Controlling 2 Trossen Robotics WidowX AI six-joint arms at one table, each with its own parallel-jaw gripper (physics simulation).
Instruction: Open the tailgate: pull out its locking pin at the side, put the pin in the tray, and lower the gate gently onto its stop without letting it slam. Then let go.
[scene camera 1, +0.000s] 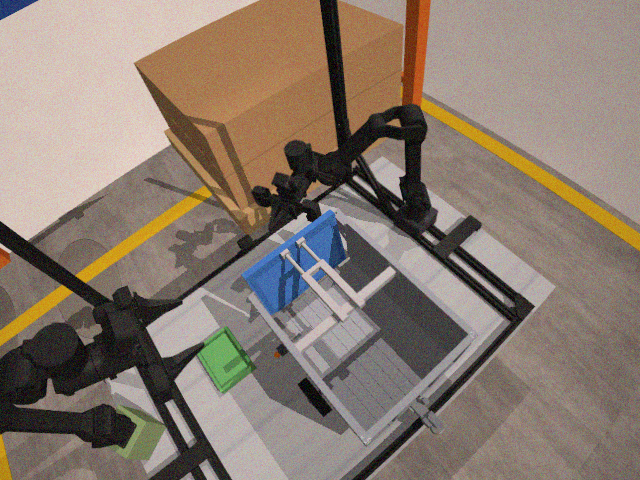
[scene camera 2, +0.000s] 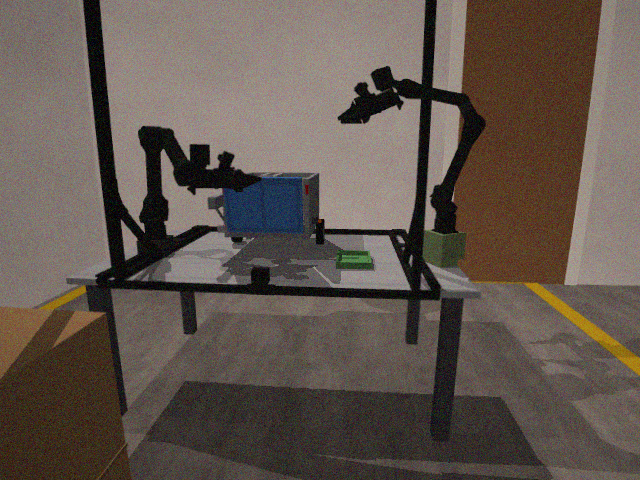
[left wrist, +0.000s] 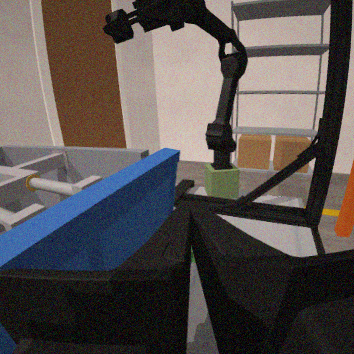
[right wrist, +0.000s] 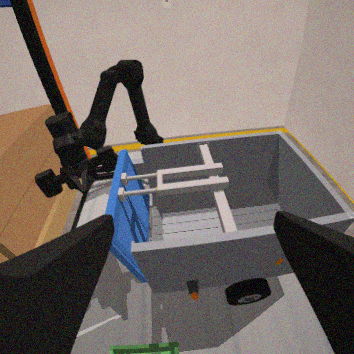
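Note:
The blue tailgate stands roughly upright at the end of the grey trailer box. A small orange-tipped dark piece sits low at the box's side; I cannot tell whether it is the locking pin. The green tray lies beside the box; no pin shows in it. My left gripper is shut and empty, close to the gate's outer face. My right gripper is open and empty, raised high on the tray's side.
Pale bars lie across the box and reach towards the gate. A black wheel is beside the box. A black frame rail borders the table. Cardboard boxes stand beyond it.

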